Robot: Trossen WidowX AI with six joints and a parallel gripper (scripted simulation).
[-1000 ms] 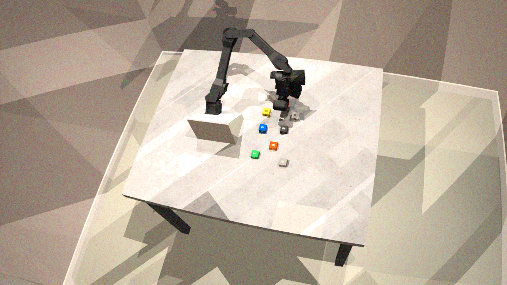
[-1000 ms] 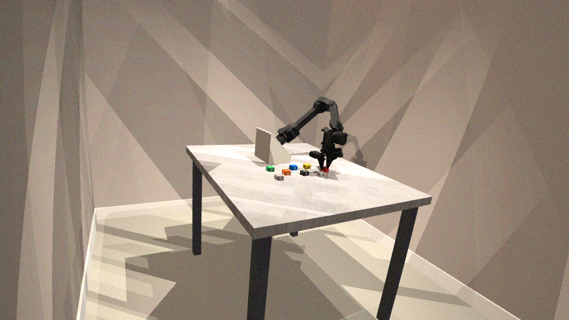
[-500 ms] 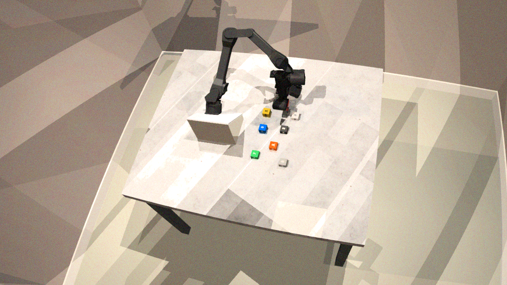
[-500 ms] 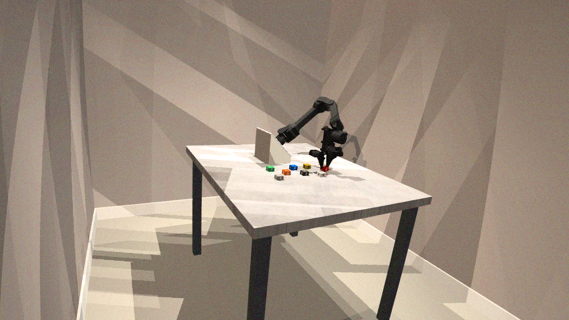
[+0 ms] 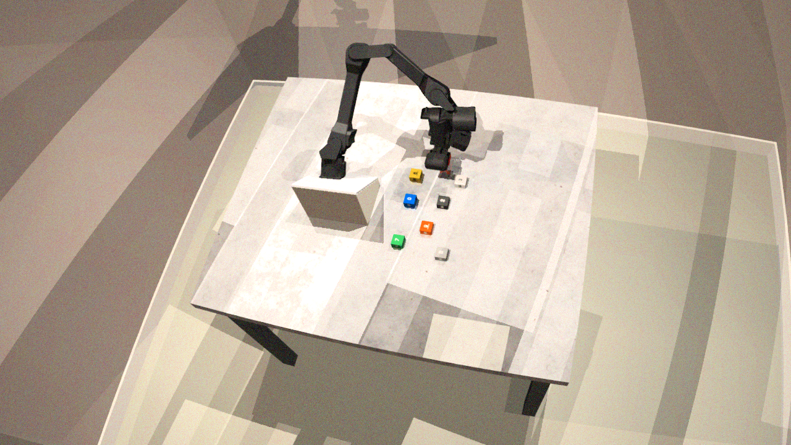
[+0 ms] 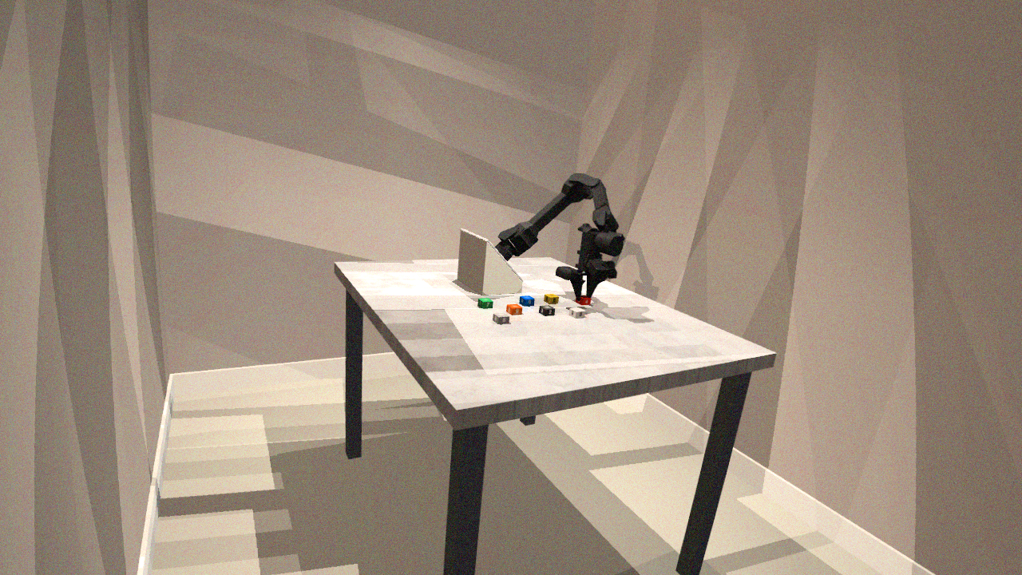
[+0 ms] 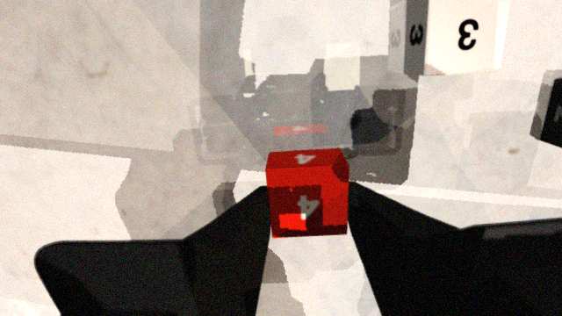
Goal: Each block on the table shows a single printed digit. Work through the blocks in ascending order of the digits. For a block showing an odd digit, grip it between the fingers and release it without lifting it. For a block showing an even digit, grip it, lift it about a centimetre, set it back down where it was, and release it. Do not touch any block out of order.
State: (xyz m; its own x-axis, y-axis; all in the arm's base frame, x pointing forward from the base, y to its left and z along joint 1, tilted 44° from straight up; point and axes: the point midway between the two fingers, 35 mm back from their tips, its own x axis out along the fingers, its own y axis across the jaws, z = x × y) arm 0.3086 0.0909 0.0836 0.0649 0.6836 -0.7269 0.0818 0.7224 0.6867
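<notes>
The yellow block lies 80 mm behind my gripper tip, 60 mm to the right of it and 10 mm below it. From my gripper tip the other things lie so: white 3 block (60 mm ahead, 70 mm to the right, 10 mm below); then dark grey 2 block (10 mm ahead, 140 mm to the right, 10 mm below); then red 4 block (right at my gripper tip).
</notes>
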